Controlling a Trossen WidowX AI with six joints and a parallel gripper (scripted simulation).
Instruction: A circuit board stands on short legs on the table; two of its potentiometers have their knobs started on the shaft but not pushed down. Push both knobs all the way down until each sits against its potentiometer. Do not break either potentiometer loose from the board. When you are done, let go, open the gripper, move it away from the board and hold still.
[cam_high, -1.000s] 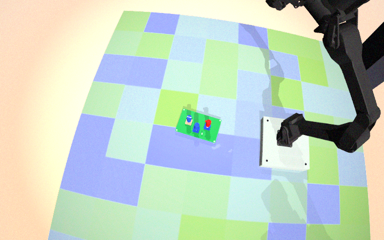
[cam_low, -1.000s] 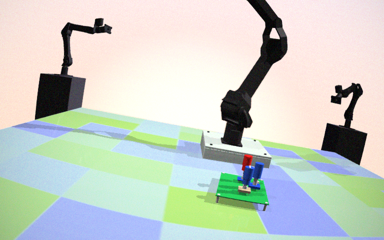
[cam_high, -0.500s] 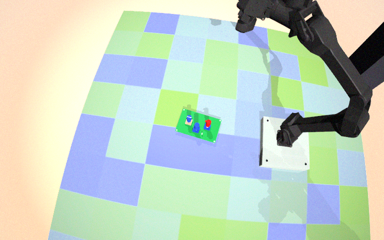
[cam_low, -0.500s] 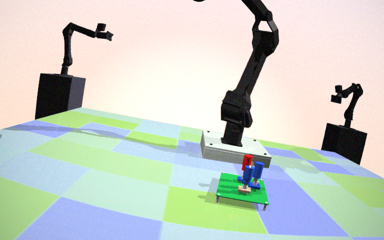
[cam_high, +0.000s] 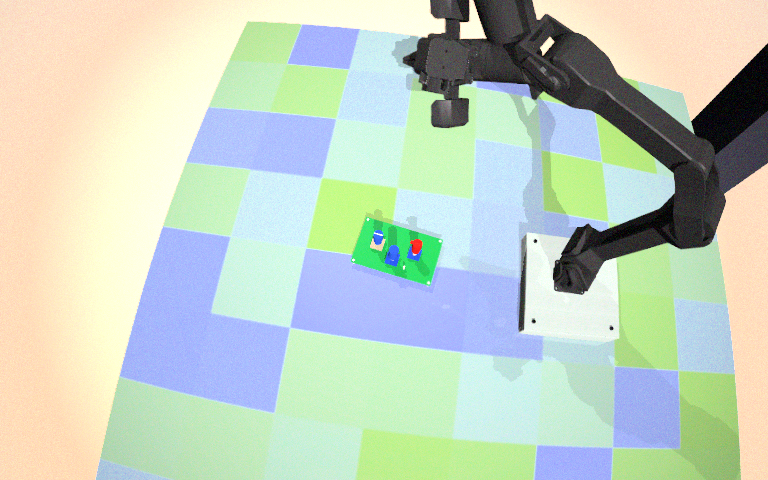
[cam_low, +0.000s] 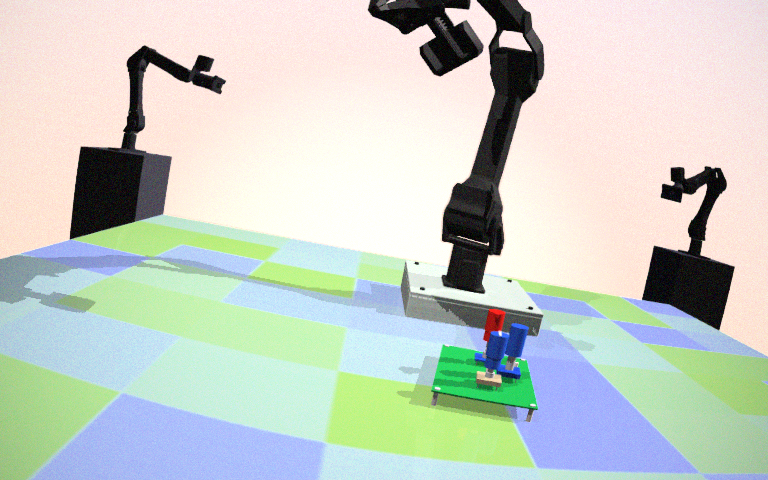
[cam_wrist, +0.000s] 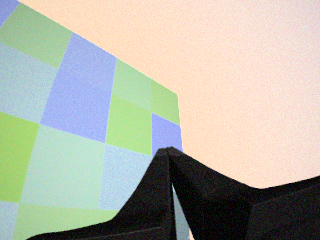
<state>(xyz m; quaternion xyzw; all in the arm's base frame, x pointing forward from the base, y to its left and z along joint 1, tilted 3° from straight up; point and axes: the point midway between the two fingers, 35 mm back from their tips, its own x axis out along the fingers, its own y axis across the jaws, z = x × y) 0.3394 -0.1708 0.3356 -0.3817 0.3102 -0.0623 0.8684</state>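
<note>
The red knob lies 7 cm behind my gripper tip, 18 cm to the left of it and 28 cm below it.
</note>
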